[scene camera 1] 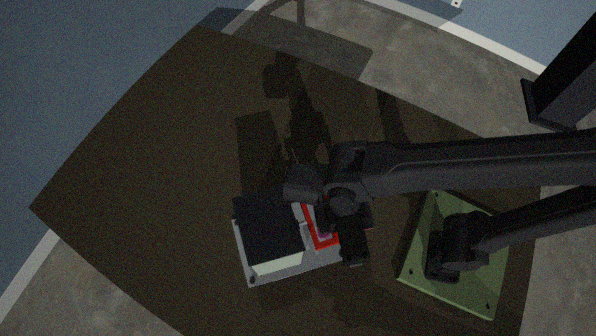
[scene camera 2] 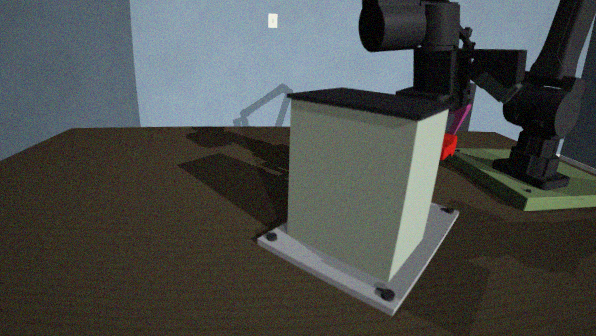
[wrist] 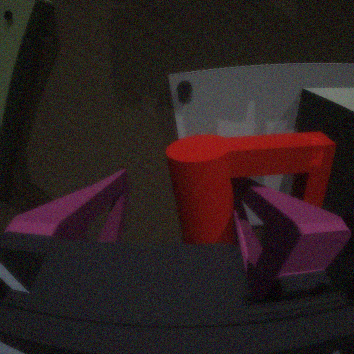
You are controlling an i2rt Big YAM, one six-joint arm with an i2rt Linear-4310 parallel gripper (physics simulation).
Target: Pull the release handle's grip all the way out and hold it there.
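Observation:
The release handle is a red loop with a thick round grip bar (scene camera 1: 327,244) (scene camera 2: 448,146) (wrist: 202,195). It stands out from the side of a pale box with a black top (scene camera 1: 270,230) (scene camera 2: 350,185) (wrist: 332,125). My gripper (scene camera 1: 346,232) (wrist: 176,177) is open, fingers partly spread, and points down over the handle. In the wrist view the right magenta finger reaches into the loop behind the grip bar. The left finger is outside the bar, with a gap to it. The bar lies between them, unclamped. The lower part of the handle is hidden by the gripper body.
The box is fixed on a grey base plate (scene camera 1: 320,259) (scene camera 2: 325,265) (wrist: 225,90) with dark bolts. My arm's green base plate (scene camera 1: 472,295) (scene camera 2: 565,201) stands beside it on the dark wooden table (scene camera 1: 150,150) (scene camera 2: 125,240). A dark post (scene camera 1: 560,95) rises at the right.

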